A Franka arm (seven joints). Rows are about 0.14 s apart.
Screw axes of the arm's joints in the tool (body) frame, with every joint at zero. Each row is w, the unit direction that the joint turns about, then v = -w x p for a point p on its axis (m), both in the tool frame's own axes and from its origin. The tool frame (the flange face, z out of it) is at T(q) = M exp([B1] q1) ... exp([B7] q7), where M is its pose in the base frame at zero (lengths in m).
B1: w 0 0 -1 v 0.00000 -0.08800 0.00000
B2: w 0 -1 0 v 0.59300 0.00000 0.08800
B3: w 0 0 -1 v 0.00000 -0.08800 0.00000
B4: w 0 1 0 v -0.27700 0.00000 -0.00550
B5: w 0 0 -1 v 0.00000 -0.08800 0.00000
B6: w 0 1 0 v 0.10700 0.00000 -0.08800
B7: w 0 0 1 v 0.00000 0.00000 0.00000
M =
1 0 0 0.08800
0 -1 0 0.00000
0 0 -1 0.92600
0 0 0 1
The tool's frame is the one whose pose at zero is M.
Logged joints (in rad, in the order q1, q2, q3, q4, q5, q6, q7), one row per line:
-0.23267, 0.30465, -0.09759, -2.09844, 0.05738, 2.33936, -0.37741
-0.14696, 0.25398, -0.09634, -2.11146, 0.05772, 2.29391, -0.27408
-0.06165, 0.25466, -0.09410, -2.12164, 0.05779, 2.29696, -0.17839
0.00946, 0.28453, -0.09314, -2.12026, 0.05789, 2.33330, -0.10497
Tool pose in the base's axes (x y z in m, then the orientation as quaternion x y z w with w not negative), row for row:
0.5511, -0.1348, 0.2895, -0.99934, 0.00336, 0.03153, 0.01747
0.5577, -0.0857, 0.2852, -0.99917, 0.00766, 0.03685, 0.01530
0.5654, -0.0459, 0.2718, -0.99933, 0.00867, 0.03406, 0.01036
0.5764, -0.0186, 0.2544, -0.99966, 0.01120, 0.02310, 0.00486
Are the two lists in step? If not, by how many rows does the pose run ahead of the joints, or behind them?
The pose runs 1 row ahead of the joints: the pose in row i belongs to the joints in row i + 1.
